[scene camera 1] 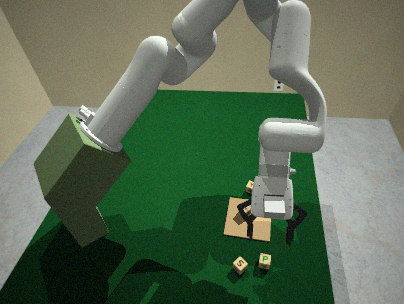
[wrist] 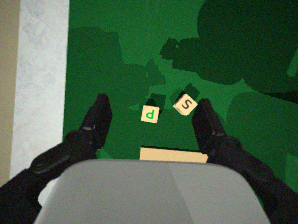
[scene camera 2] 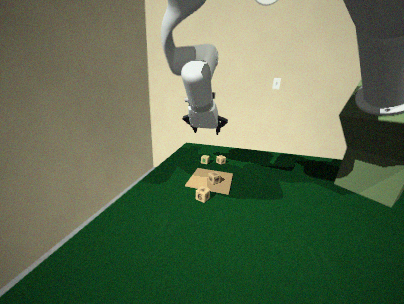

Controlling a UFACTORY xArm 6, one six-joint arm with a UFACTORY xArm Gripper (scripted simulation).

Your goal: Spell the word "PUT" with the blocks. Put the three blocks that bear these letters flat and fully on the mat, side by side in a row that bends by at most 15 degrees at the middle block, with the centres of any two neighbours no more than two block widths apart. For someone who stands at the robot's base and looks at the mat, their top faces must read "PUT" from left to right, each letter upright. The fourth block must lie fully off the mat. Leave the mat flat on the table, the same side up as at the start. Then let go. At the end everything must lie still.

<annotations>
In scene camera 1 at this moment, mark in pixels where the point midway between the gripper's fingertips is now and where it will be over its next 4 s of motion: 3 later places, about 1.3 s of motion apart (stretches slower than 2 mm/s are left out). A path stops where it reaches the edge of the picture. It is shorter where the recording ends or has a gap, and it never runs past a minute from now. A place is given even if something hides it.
My gripper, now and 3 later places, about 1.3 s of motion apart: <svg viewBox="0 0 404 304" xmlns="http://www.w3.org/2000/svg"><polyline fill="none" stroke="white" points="269,241 251,243 241,246 219,246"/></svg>
</annotations>
